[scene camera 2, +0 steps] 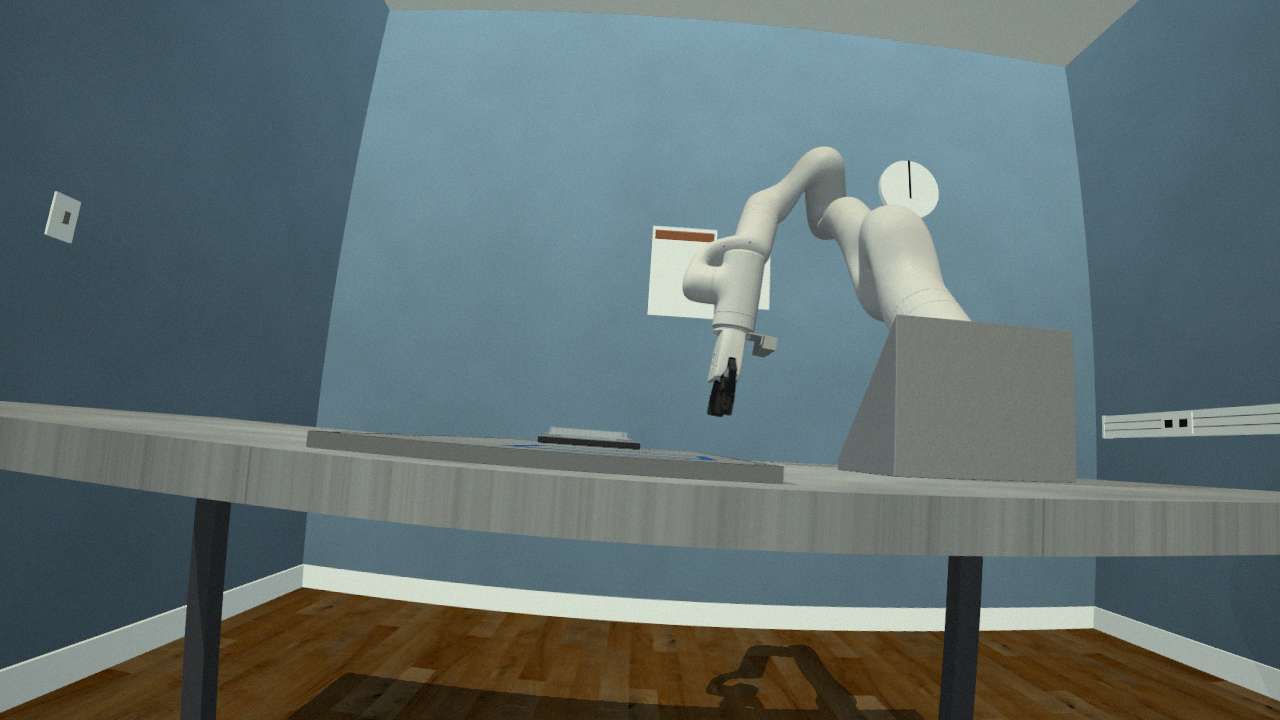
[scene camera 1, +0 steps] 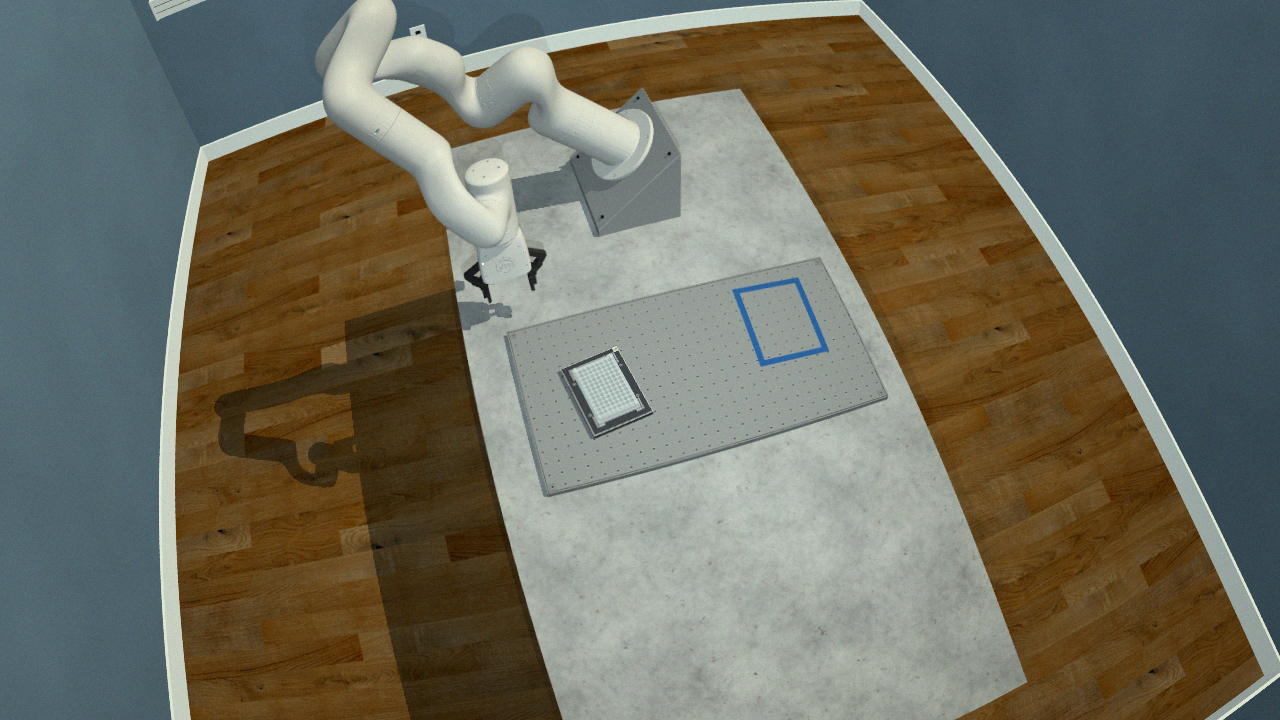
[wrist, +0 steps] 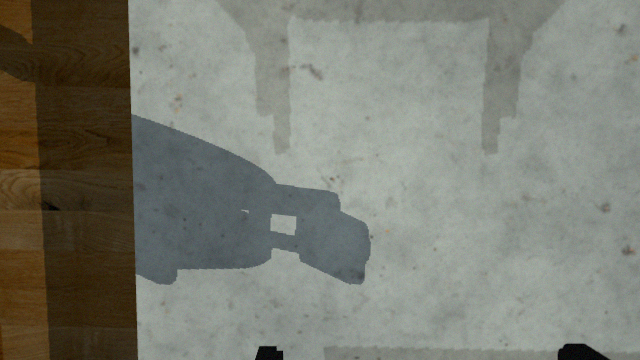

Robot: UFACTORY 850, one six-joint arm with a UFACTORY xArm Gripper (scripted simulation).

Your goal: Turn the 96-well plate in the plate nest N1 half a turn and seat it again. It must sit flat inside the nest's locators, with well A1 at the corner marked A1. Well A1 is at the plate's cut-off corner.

I see my gripper, a 96-well plate and a plate nest.
My gripper shows as well in scene camera 2.
